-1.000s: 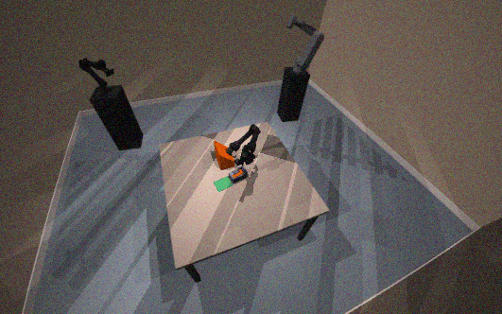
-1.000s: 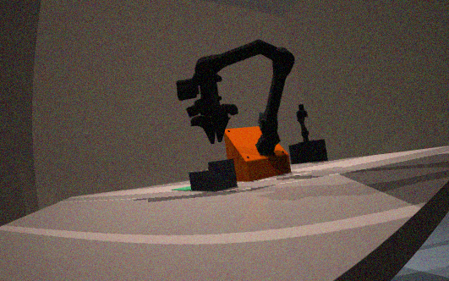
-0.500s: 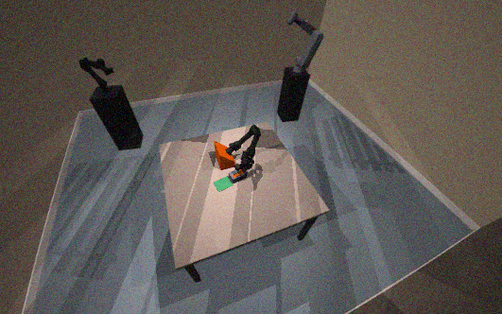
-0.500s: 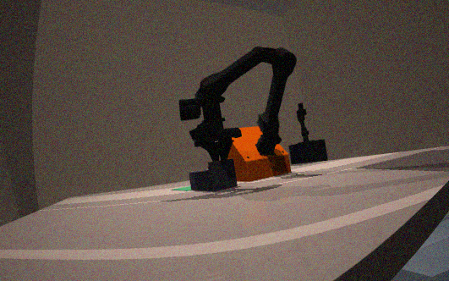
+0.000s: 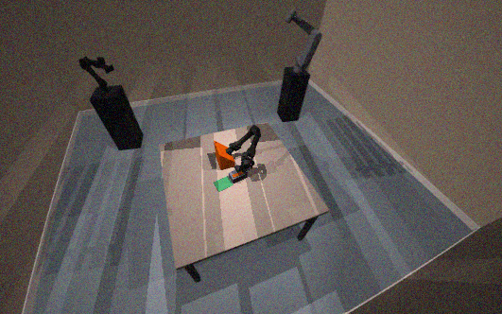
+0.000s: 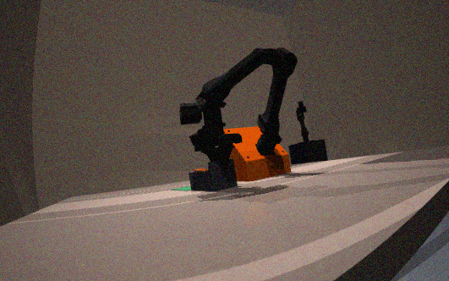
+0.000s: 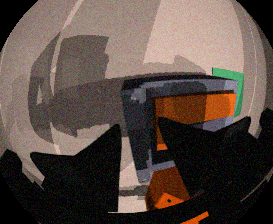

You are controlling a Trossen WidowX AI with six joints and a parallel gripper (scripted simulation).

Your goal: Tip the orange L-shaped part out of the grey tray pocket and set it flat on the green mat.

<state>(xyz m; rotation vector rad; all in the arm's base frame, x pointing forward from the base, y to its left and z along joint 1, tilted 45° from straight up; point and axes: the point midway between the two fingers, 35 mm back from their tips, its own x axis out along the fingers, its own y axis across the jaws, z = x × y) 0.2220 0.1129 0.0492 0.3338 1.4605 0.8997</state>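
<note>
Now: the orange L-shaped part 60 mm to the right of my gripper tip, 10 mm below it and 10 mm ahead of it. Also, from my gripper tip: green mat: 210 mm to the right, 70 mm below, 60 mm ahead.
</note>
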